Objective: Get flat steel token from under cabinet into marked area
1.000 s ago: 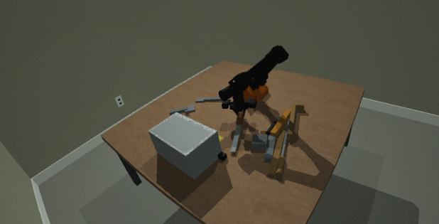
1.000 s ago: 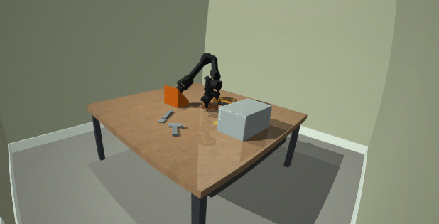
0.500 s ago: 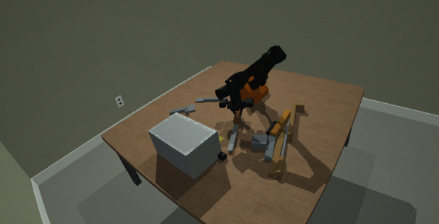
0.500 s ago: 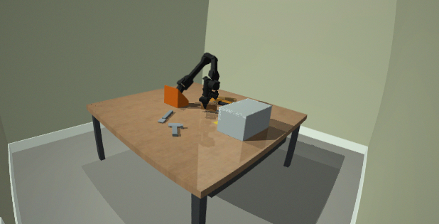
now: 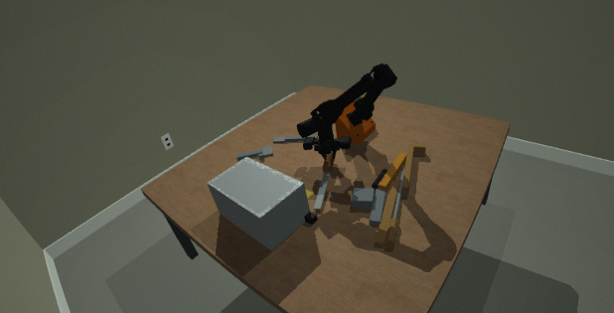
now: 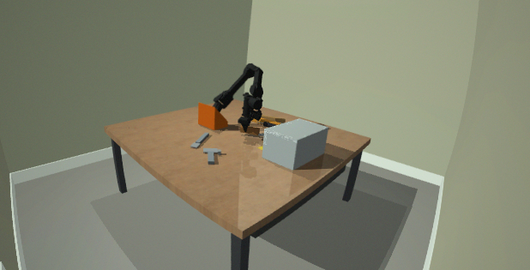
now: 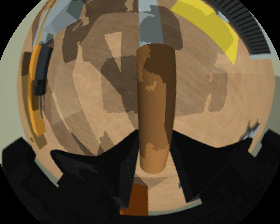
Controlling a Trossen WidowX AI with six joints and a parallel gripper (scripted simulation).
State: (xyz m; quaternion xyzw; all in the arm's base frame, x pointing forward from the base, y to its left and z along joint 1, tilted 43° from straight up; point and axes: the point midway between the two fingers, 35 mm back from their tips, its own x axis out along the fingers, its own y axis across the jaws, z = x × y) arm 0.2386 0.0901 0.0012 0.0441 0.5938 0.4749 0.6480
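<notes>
My gripper tip is now 34 cm to the left of the grey t-piece, 13 cm short of it and 2 cm above it. The rest, counted from my gripper tip: grey block 25 cm to the left, 9 cm ahead, 1 cm below; wooden stick 36 cm to the left, 8 cm ahead, 2 cm below; orange bar 25 cm to the left, 9 cm behind, 1 cm below.
</notes>
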